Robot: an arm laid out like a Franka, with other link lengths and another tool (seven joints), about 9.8 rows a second.
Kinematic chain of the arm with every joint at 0, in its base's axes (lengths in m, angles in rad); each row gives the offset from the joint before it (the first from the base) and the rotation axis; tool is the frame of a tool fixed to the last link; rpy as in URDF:
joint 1: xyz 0 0 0.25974 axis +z
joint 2: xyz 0 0 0 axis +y
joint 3: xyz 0 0 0.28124 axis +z
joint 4: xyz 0.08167 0 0 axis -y
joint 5: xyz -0.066 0 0.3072 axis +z
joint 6: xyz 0 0 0 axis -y
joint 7: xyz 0.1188 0 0 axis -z
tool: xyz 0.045 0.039 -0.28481 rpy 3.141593 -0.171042 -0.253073
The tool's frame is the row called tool.
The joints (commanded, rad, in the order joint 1, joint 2, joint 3, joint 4, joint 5, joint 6, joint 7), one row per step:
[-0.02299, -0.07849, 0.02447, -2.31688, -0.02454, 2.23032, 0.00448]
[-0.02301, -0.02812, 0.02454, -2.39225, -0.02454, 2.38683, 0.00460]
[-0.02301, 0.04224, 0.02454, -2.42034, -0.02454, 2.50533, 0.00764]
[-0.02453, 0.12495, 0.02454, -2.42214, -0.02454, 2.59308, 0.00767]
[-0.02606, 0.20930, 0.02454, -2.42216, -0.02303, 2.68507, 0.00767]
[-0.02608, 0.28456, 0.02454, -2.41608, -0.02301, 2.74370, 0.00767]
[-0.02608, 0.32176, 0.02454, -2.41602, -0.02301, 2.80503, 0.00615]
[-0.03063, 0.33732, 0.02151, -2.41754, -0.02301, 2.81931, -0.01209]
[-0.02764, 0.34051, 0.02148, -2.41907, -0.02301, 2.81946, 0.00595]
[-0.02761, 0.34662, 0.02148, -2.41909, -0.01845, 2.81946, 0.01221]
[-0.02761, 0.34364, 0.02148, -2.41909, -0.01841, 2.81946, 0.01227]
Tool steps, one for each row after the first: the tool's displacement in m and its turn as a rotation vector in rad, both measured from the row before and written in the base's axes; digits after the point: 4 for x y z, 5 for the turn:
[0.0034, 0.0014, -0.0324, 0.00383, -0.03073, 0.00289]
[0.0072, 0.0011, -0.0272, 0.00403, -0.02008, -0.00112]
[0.0060, 0.0003, -0.0279, 0.00376, -0.00324, -0.00045]
[0.0053, 0.0003, -0.0275, 0.00469, -0.00762, -0.00204]
[-0.0007, 0.0008, -0.0267, 0.00302, 0.01053, 0.00019]
[0.0063, 0.0007, -0.0085, 0.00201, -0.02419, 0.00165]
[-0.0019, -0.0032, -0.0063, -0.00152, 0.00283, 0.01081]
[-0.0011, 0.0008, -0.0022, 0.00122, 0.00456, -0.01503]
[-0.0014, -0.0005, -0.0031, 0.00221, 0.00615, -0.01046]
[0.0009, 0.0000, 0.0016, -0.00006, -0.00298, -0.00010]

